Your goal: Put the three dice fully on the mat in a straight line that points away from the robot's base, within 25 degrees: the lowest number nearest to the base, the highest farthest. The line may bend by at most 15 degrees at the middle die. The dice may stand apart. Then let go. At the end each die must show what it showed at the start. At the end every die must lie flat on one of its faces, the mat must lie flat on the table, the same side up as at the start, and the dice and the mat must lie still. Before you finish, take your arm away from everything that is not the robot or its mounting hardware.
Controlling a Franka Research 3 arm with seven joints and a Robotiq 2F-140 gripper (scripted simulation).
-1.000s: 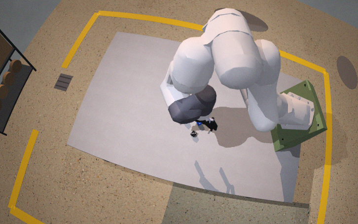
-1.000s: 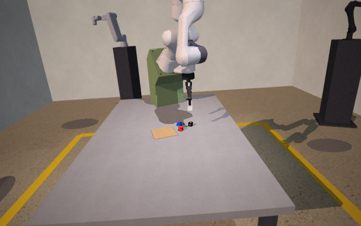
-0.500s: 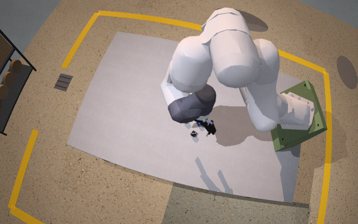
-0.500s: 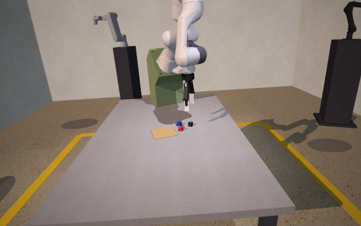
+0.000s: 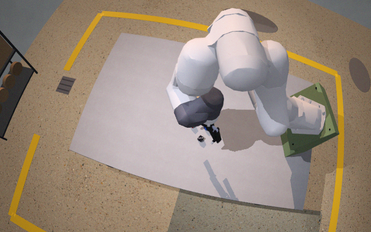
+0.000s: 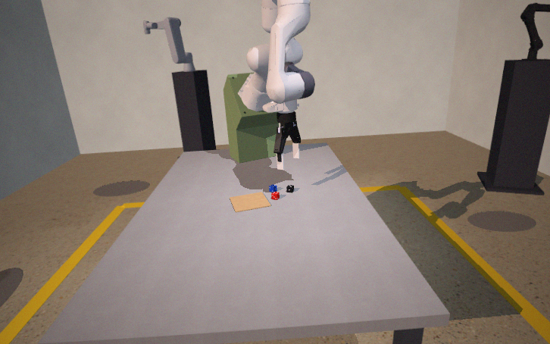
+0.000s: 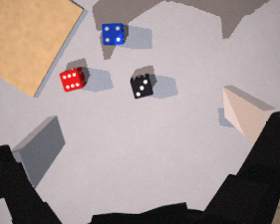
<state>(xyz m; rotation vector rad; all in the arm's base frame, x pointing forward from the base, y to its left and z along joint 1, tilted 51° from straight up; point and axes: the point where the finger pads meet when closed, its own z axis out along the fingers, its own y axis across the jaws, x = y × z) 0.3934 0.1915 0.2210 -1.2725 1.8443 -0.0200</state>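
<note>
My gripper is now 12 cm above the black die. The rest, counted from my hand: red die: 12 cm below, 8 cm ahead, 4 cm to the right; tan mat: 14 cm below, 13 cm to the right, 13 cm ahead; blue die: 12 cm below, 7 cm to the right, 1 cm ahead.
</note>
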